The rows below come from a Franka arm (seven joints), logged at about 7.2 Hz.
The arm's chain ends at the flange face. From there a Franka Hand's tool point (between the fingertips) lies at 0.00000 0.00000 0.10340 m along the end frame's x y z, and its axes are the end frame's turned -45 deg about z.
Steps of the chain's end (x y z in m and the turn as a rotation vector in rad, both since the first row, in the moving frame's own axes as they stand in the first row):
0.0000 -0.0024 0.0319 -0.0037 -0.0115 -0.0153
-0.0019 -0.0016 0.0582 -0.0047 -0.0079 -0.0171
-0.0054 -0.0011 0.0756 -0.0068 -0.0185 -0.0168
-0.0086 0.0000 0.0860 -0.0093 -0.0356 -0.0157
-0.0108 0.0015 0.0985 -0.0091 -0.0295 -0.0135
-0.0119 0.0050 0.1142 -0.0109 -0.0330 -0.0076
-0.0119 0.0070 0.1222 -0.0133 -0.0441 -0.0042
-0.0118 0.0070 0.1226 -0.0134 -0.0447 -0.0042
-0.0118 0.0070 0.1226 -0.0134 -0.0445 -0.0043
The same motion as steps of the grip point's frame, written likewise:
0.0006 -0.0023 0.0319 0.0055 -0.0107 -0.0153
-0.0011 -0.0027 0.0582 0.0023 -0.0089 -0.0171
-0.0049 -0.0054 0.0756 0.0083 -0.0179 -0.0168
-0.0094 -0.0080 0.0859 0.0186 -0.0317 -0.0157
-0.0115 -0.0080 0.0985 0.0144 -0.0273 -0.0135
-0.0152 -0.0065 0.1141 0.0156 -0.0310 -0.0076
-0.0176 -0.0057 0.1221 0.0218 -0.0406 -0.0042
-0.0175 -0.0057 0.1225 0.0221 -0.0411 -0.0042
-0.0175 -0.0057 0.1225 0.0220 -0.0409 -0.0043

